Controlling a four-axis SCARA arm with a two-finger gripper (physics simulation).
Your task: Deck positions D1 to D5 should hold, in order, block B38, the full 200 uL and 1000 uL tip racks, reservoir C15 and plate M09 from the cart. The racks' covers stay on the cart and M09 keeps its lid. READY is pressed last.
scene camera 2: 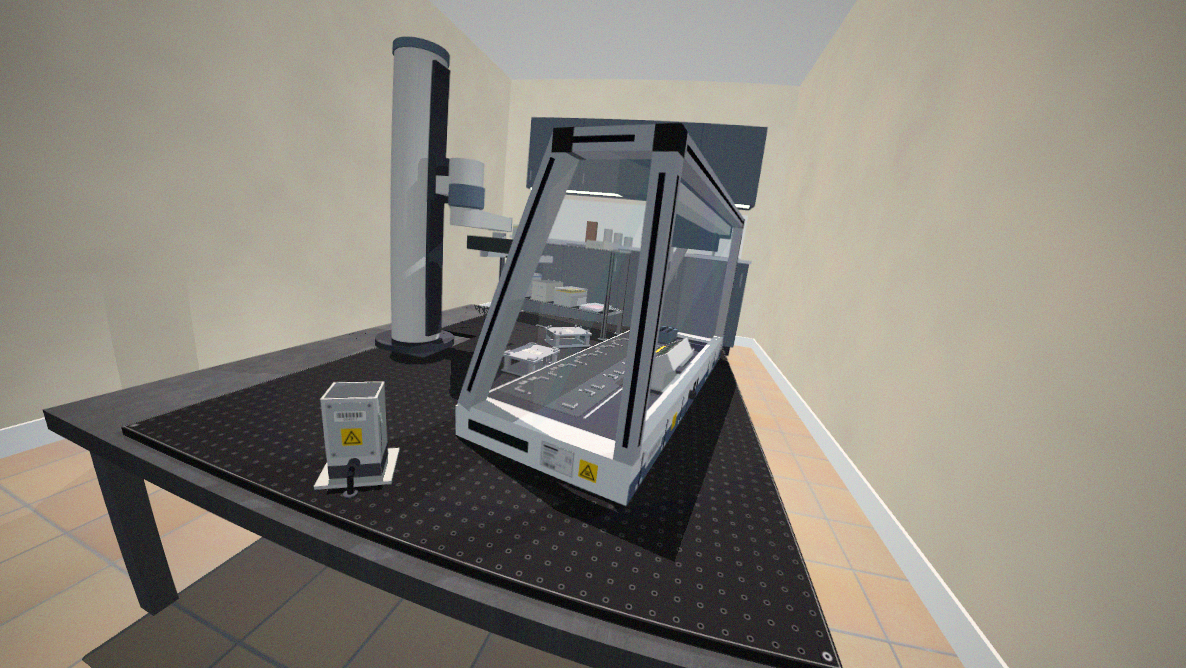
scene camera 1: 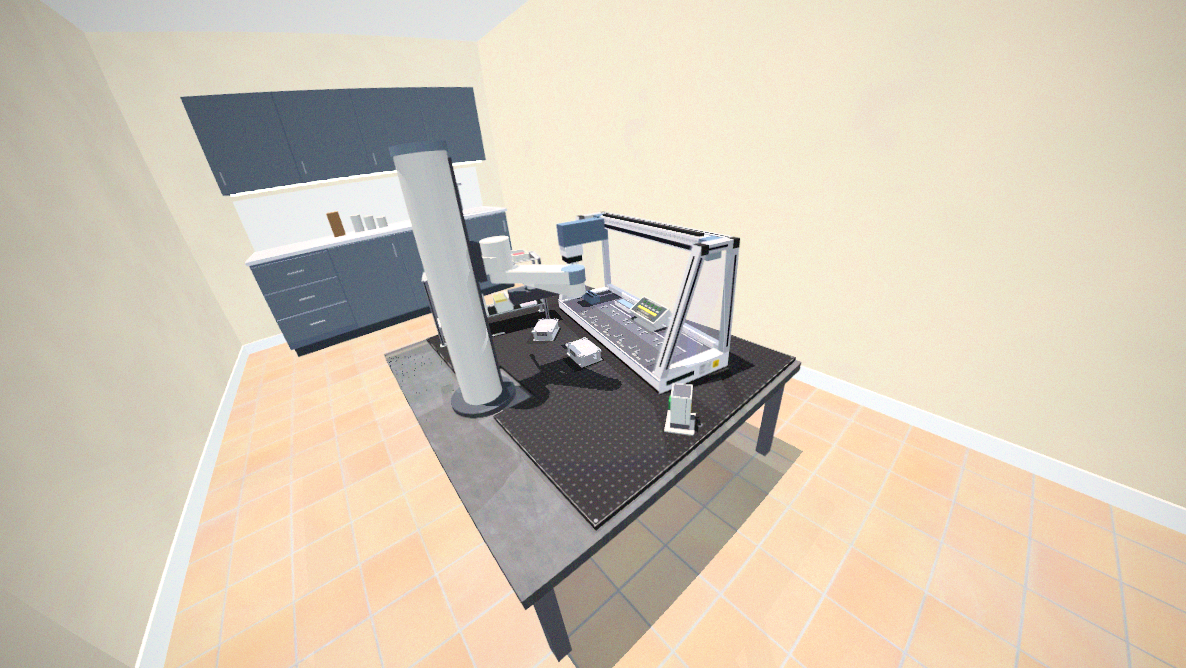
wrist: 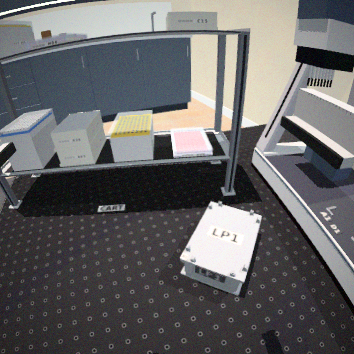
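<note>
My gripper [wrist: 146,111] is open and empty in the wrist view, its fingers wide apart at the left and right edges, before the cart [wrist: 237,115]. On the cart's lower shelf stand a blue-banded tip rack [wrist: 31,142], a grey block stack [wrist: 80,140] whose upper label looks like B38, a yellow-topped tip rack [wrist: 132,137] and a pink plate [wrist: 191,142]. On the upper shelf are reservoir C15 [wrist: 192,21] at the right, a pale low plate [wrist: 65,38] with a blurred label, and a yellow-banded box [wrist: 16,37] at the left. Deck position D1 [wrist: 334,220] shows bare; READY cannot be made out.
The white stand LP1 [wrist: 220,255] [scene camera 1: 545,329] is between cart and deck. Stand RG [scene camera 1: 583,351] [scene camera 2: 531,356] is beside the deck frame [scene camera 1: 697,365] [scene camera 2: 514,435]. A blue-grey head [scene camera 1: 580,232] hangs over the deck's far end. A grey device [scene camera 1: 680,406] [scene camera 2: 354,427] stands near the table edge.
</note>
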